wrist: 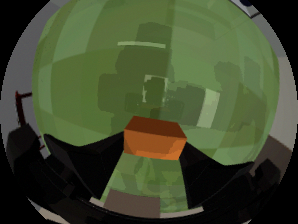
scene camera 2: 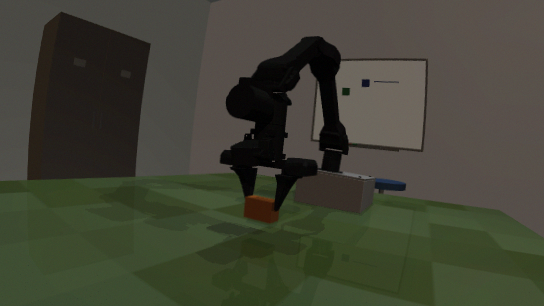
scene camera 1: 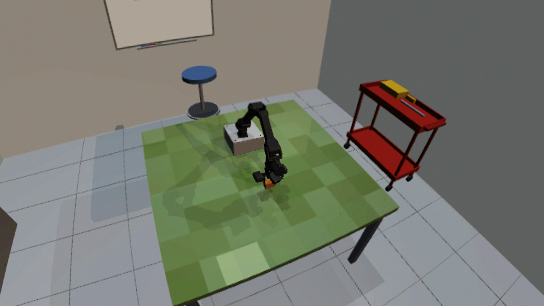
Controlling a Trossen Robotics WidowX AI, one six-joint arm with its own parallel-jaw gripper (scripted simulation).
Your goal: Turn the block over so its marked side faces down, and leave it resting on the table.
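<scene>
There's an orange block here, and it's the gripper that's holding it. You'd see the gripper in the wrist view as well.
</scene>
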